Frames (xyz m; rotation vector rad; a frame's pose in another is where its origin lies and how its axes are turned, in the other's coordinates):
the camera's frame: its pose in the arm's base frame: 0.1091 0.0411 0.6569 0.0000 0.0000 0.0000
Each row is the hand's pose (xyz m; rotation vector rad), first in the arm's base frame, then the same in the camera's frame.
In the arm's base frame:
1: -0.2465 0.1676 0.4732 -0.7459 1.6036 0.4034
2: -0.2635 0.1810 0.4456 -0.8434 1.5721 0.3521
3: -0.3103 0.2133 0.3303 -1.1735 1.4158 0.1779
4: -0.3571 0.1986 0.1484 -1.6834 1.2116 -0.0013
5: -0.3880 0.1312 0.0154 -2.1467 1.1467 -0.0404
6: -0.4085 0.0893 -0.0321 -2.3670 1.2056 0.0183
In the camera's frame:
1: -0.3556 0.1265 -0.1837 -0.7459 1.6036 0.4034
2: -0.3726 0.1399 -0.2113 -0.8434 1.5721 0.3521
3: -0.4194 0.1722 -0.3266 -1.1735 1.4158 0.1779
4: -0.4662 0.1575 -0.5085 -1.6834 1.2116 -0.0013
5: -0.4971 0.0901 -0.6415 -2.1467 1.1467 -0.0404
6: -0.5176 0.0482 -0.6890 -2.3670 1.2056 0.0183

